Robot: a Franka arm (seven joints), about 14 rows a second.
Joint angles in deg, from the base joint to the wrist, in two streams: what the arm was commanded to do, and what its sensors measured. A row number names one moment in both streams.
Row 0, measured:
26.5 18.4 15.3 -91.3 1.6 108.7 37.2
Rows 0 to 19, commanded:
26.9 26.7 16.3 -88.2 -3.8 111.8 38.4
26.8 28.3 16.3 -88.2 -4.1 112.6 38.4
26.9 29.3 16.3 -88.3 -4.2 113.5 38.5
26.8 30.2 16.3 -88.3 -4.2 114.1 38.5
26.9 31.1 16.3 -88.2 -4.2 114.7 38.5
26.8 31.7 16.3 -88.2 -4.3 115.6 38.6
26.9 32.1 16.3 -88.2 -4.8 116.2 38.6
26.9 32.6 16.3 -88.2 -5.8 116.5 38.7
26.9 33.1 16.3 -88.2 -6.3 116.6 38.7
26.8 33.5 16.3 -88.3 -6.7 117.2 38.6
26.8 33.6 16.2 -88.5 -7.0 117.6 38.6
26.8 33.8 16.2 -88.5 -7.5 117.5 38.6
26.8 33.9 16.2 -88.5 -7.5 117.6 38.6
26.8 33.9 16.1 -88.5 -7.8 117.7 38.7
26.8 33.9 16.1 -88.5 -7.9 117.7 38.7
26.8 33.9 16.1 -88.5 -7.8 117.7 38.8
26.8 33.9 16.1 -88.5 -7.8 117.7 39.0
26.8 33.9 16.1 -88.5 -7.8 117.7 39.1
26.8 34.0 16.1 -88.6 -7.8 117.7 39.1
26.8 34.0 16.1 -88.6 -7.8 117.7 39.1
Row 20, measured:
26.6 33.3 15.9 -90.4 -6.5 118.0 37.3
